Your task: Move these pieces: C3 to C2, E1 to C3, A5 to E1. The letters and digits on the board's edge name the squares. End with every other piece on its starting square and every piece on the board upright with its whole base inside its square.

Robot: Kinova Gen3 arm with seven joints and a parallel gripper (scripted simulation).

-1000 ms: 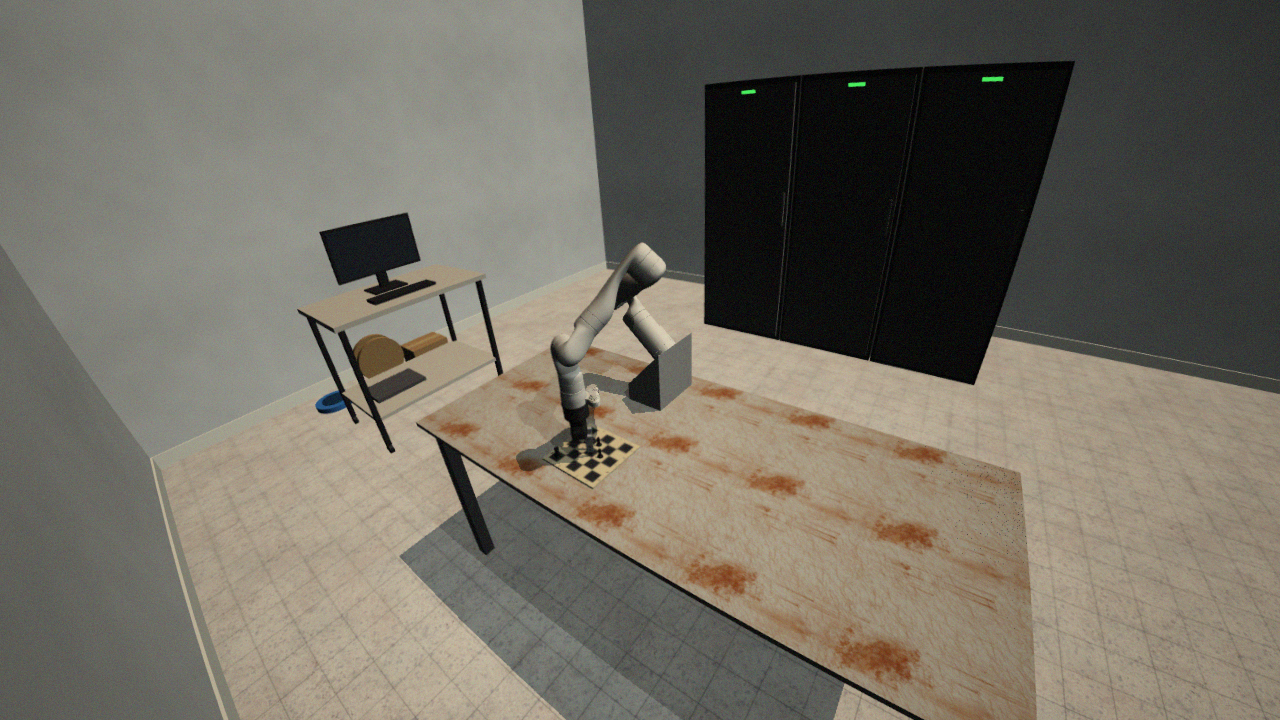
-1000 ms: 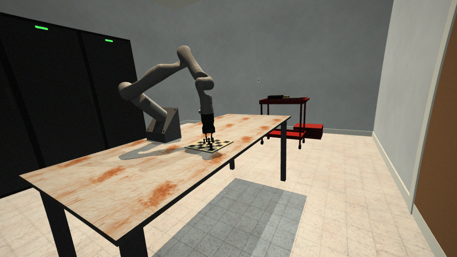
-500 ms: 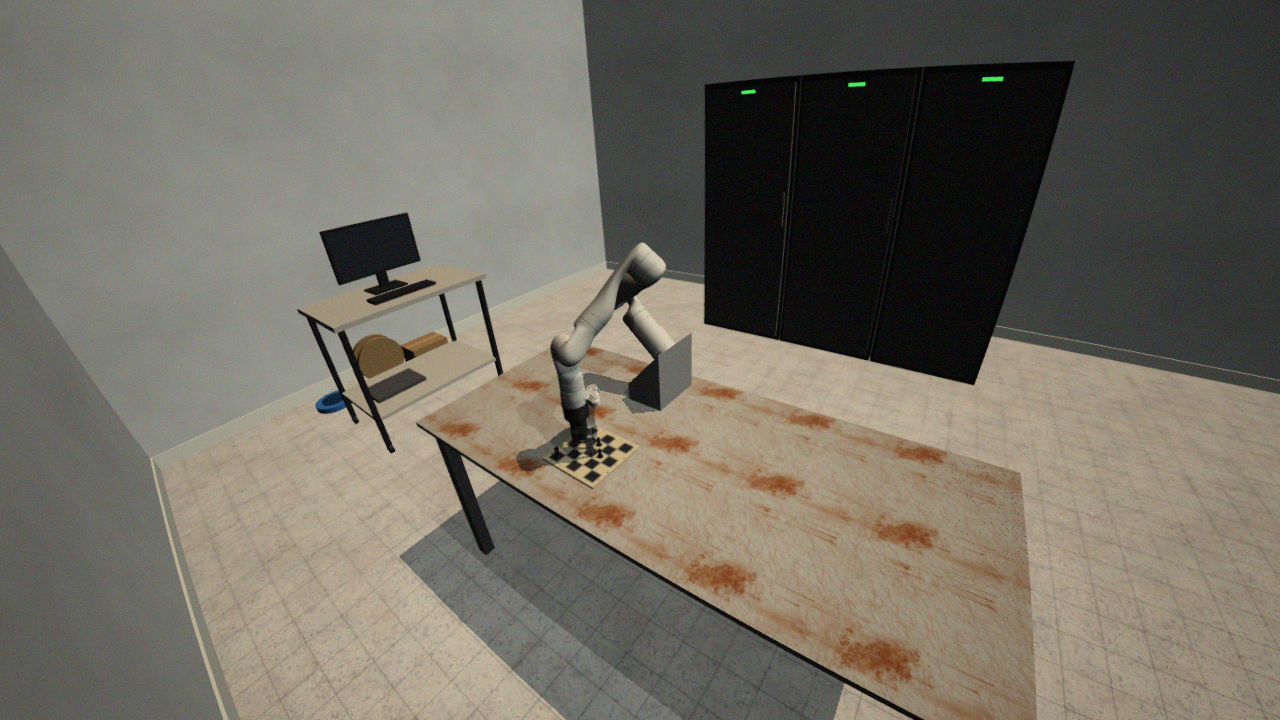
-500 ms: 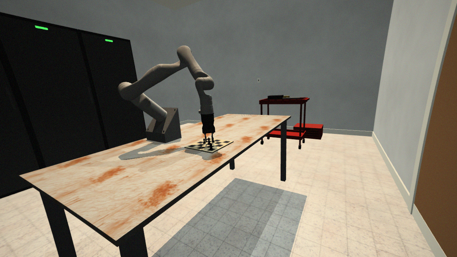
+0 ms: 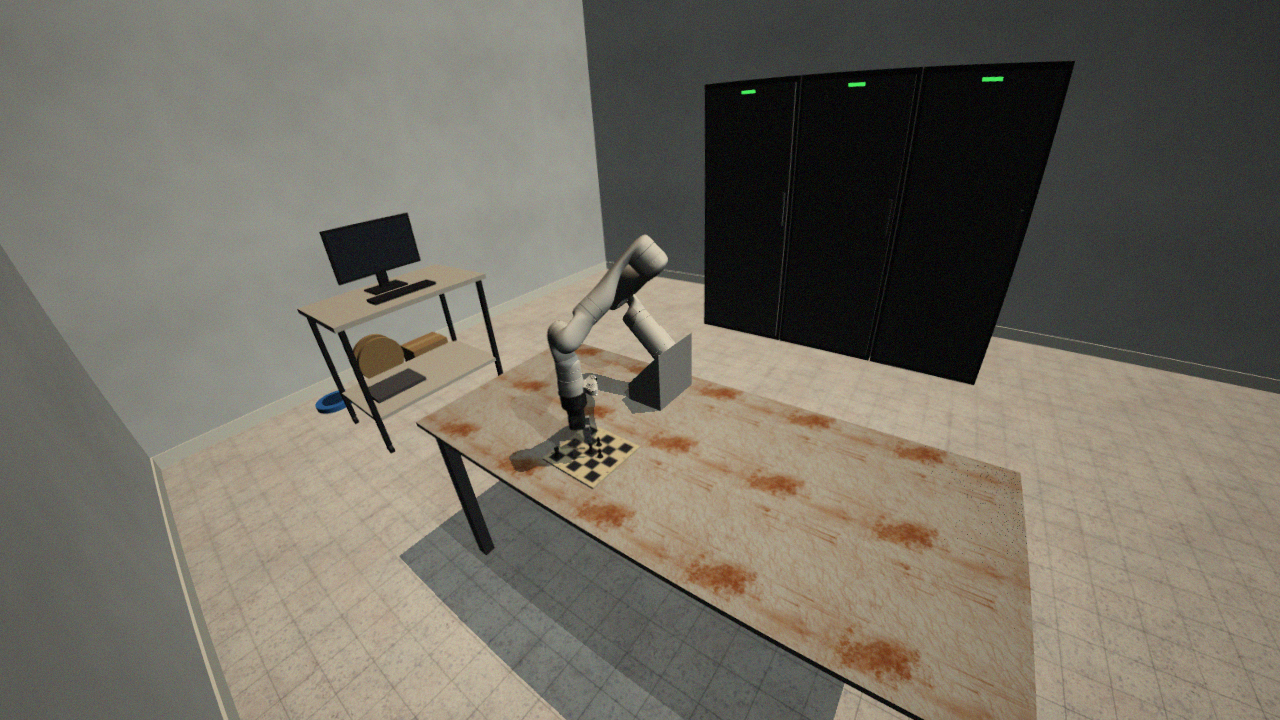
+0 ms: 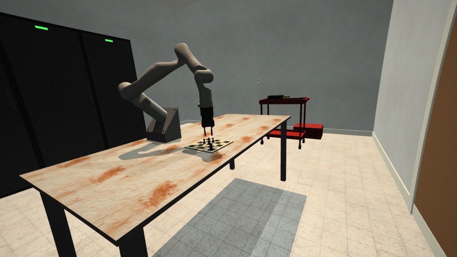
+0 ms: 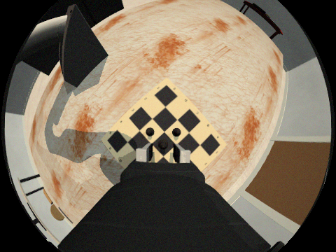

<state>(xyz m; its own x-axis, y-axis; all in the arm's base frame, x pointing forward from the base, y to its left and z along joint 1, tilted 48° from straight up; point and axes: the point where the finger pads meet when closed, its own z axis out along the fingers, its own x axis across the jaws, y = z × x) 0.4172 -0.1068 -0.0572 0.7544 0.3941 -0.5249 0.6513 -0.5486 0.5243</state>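
The black piece is 70 mm ahead of my hand, 80 mm to the right of it and 60 mm below it. Also, from my hand: chessboard 80 mm below.
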